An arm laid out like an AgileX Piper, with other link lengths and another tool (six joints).
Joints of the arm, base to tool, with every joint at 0 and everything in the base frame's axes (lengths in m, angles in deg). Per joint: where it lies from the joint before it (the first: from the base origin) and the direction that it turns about. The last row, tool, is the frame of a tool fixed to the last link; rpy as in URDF.
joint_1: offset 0.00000 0.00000 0.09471 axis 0 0 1
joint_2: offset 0.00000 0.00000 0.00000 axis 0 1 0
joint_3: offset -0.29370 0.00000 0.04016 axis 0 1 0
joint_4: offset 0.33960 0.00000 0.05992 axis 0.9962 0 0.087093
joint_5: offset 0.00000 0.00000 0.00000 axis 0 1 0
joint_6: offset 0.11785 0.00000 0.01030 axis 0.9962 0 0.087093
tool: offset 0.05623 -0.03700 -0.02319 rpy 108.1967 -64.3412 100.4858
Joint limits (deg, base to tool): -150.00..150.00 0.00..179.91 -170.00..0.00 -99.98..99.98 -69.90..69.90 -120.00..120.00
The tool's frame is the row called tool.
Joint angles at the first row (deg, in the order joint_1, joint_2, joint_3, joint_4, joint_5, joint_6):
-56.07 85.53 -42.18 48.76 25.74 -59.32
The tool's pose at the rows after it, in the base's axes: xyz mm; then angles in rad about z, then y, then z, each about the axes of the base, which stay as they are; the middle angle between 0 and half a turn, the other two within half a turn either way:
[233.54 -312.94 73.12 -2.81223 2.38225 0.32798]
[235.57 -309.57 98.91 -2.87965 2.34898 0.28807]
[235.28 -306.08 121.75 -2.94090 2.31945 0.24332]
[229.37 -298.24 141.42 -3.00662 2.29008 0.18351]
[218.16 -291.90 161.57 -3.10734 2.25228 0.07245]
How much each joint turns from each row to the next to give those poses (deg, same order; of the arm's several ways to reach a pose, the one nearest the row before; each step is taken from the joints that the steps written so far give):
0.00 -4.32 0.00 0.99 0.82 0.00
0.00 -3.94 0.00 0.66 1.26 0.00
0.00 -3.65 0.15 0.26 0.55 0.57
0.00 -4.79 1.64 0.25 -0.50 0.68
0.00 -5.82 2.68 0.63 -3.04 0.35

